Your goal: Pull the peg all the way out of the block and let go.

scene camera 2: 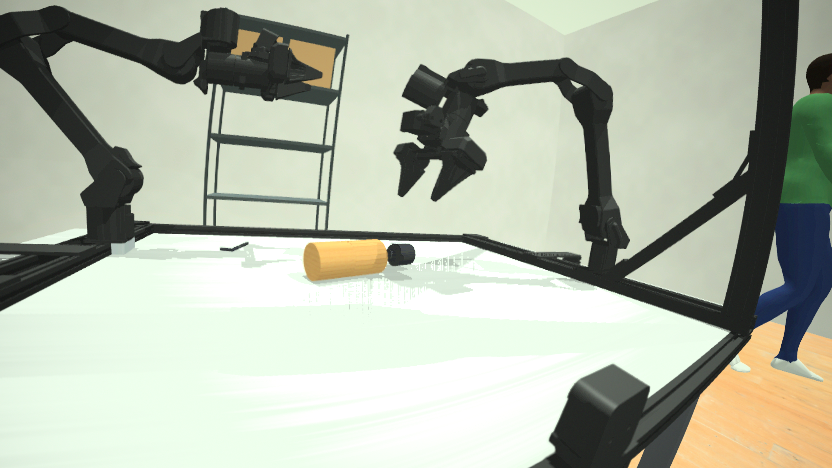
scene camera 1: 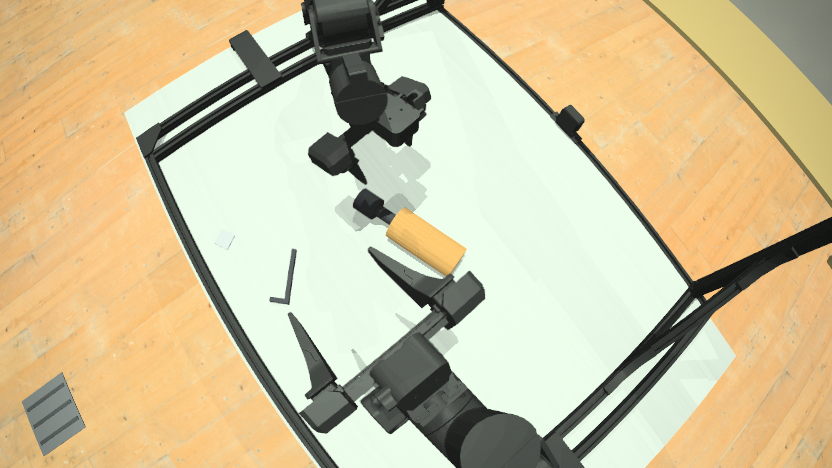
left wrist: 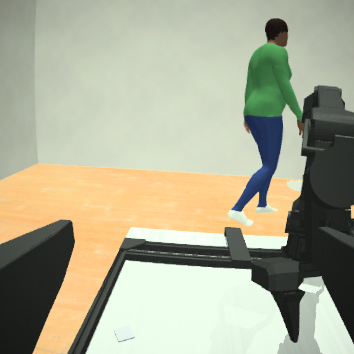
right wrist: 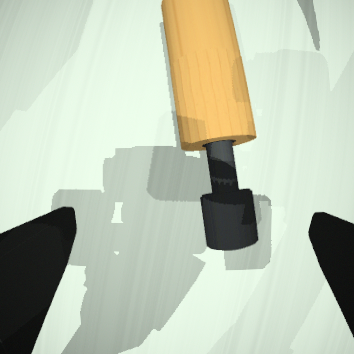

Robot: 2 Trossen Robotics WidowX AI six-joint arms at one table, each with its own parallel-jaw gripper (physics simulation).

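Frame: origin at the left arm's base, x ahead, y left, z up, level; centimetres.
Seen in the pictures: left gripper, fingertip midpoint: (scene camera 2: 316, 81) (scene camera 1: 328, 280) (left wrist: 197, 237); right gripper, fingertip midpoint: (scene camera 2: 415, 198) (scene camera 1: 387, 163) (left wrist: 325, 335) (right wrist: 196, 222); left arm's base, link origin: (scene camera 2: 110, 239); right arm's base, link origin: (scene camera 2: 599, 272) (left wrist: 295, 252).
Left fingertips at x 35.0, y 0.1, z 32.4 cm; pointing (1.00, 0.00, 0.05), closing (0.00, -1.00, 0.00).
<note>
Pixels of each thing's top centre, then the offset from my left fingertips to it. "pt": a spot on its surface instead.
- orange cylindrical block, top centre: (right wrist: 211, 49) (scene camera 2: 347, 241) (scene camera 1: 428, 236) dy -18.3, dx +3.4, dz -28.7 cm
- black peg, top centre: (right wrist: 226, 157) (scene camera 1: 389, 212) (scene camera 2: 383, 244) dy -16.5, dx +10.6, dz -29.6 cm
- small pale tile, top centre: (scene camera 1: 224, 239) (left wrist: 123, 332) dy +7.8, dx +27.3, dz -34.0 cm
- dark box, surface spot: (scene camera 2: 602, 407) (scene camera 1: 583, 121) pt dy -58.6, dx +1.3, dz -29.2 cm
An orange cylindrical block (scene camera 1: 425, 241) (scene camera 2: 346, 260) (right wrist: 212, 85) lies on its side on the white table. A black peg (scene camera 1: 368, 203) (scene camera 2: 402, 254) (right wrist: 229, 220) sits in one end of it, with its thick head and part of the thinner shaft outside; the rest is hidden. My right gripper (scene camera 1: 388, 162) (scene camera 2: 417, 197) (right wrist: 196, 222) is open and empty, pointing down above the table, with the peg's head between its fingers in the right wrist view but well below. My left gripper (scene camera 1: 330, 282) (scene camera 2: 315, 81) (left wrist: 197, 237) is open and empty, held high and level.
A dark L-shaped piece (scene camera 1: 289, 276) (scene camera 2: 234, 247) and a small pale tile (scene camera 1: 225, 239) (left wrist: 124, 334) lie on the table. A black frame borders it, with a dark box (scene camera 1: 570, 119) (scene camera 2: 602, 407) on one rail. A person (left wrist: 265, 85) walks beyond the table.
</note>
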